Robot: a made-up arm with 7 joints.
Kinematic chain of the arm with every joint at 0, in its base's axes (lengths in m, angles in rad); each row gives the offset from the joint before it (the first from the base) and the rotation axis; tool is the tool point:
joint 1: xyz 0 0.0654 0 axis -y
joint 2: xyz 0 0.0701 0 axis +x
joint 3: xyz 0 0 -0.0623 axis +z
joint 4: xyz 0 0 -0.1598 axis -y
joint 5: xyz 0 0 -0.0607 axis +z
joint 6: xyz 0 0 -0.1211 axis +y
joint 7: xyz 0 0 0 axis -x
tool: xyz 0 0 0
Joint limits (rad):
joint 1: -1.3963..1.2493
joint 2: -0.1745..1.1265
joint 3: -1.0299..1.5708
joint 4: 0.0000..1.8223
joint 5: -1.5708..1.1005
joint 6: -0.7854..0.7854
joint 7: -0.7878..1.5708
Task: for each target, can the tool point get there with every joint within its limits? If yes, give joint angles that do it. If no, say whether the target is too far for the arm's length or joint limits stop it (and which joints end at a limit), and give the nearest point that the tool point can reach.
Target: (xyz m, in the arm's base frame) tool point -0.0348 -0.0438 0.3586
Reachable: no: joint limits stop it (at a limit: joint 1, joint 2, joint 4) | nearest point 0.1975 0.0141 0.0924 | short by 0.358 m
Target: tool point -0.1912 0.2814 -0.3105
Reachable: yes | joints -0.7809 0.3743 0.0716 0.4741 0.4876 -0.0306 1.3643
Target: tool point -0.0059 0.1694 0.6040
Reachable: no: too far | nearest point 0.0768 0.3193 0.1503 | short by 0.485 m
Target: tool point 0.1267 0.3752 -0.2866
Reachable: yes | joints 0.1969 0.7532 -0.4662 0.4333 0.0212 0.1334 0.6816
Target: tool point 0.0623 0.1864 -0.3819
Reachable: yes | joints -0.0689 0.0807 0.2259 0.5227 -0.6179 0.2865 0.3782
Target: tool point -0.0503 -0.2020 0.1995
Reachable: no: joint limits stop it (at a limit: joint 1, joint 2, joint 3, joint 4) | nearest point 0.1690 -0.0439 0.0393 | short by 0.314 m
